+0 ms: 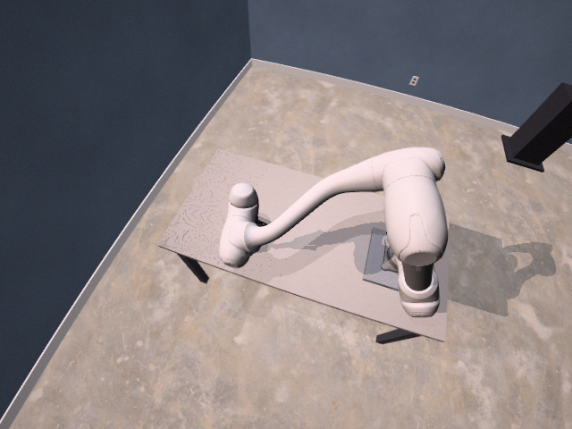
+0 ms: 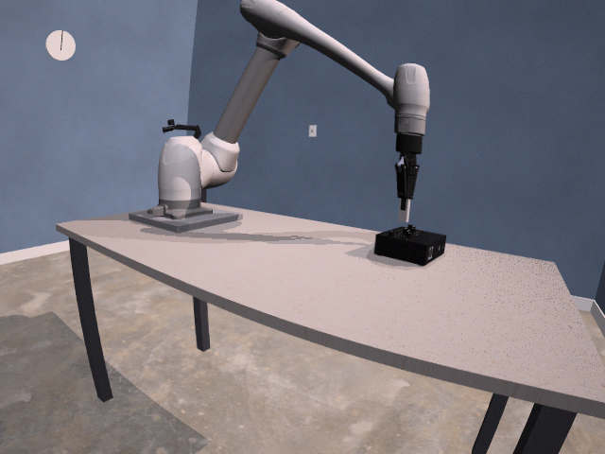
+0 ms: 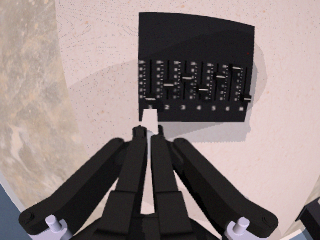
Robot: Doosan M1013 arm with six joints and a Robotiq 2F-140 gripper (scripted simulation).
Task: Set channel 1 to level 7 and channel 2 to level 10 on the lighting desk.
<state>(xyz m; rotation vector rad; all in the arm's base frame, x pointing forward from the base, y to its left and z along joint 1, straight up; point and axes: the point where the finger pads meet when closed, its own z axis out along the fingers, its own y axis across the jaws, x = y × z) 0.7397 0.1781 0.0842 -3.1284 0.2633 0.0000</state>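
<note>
Right now my hand is 40 mm above the fader and 20 mm short of it.
</note>
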